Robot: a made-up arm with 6 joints.
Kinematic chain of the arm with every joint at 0, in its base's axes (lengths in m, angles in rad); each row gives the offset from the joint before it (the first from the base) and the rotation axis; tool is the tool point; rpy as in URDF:
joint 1: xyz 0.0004 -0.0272 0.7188 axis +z
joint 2: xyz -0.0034 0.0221 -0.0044 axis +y
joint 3: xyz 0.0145 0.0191 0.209 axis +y
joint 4: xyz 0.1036 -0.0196 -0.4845 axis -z
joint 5: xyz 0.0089 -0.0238 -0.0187 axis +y
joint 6: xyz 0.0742 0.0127 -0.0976 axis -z
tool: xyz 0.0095 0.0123 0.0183 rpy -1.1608 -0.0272 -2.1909
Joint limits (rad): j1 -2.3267..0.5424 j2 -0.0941..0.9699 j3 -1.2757..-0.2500 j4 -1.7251..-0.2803 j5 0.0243..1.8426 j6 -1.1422..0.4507
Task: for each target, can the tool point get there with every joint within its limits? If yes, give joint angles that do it. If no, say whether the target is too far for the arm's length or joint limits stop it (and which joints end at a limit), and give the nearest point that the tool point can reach.
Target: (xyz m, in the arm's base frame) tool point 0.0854 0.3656 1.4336
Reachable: no: joint limits stop it (at a limit: joint 1, joint 2, joint 3, joint 5, joint 6) | nearest point 0.4790 0.3435 0.9886 | short by 0.594 m
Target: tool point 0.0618 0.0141 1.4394
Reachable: no: joint limits stop it (at a limit: joint 2, joint 3, joint 4, joint 5, joint 6) | nearest point 0.5024 0.3105 0.9993 | short by 0.690 m
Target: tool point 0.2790 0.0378 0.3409
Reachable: yes | joints 0.0686 0.2280 -0.4391 -1.5901 0.5810 -0.9063
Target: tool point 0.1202 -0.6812 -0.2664
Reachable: no: too far | nearest point 0.0791 -0.4571 0.2418 | short by 0.557 m
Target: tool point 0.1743 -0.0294 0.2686
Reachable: yes | joints 0.2031 0.7639 -0.6683 -1.1744 1.5092 -0.6504
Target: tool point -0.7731 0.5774 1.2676
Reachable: no: too far | nearest point -0.4226 -0.3837 0.9266 | short by 1.078 m
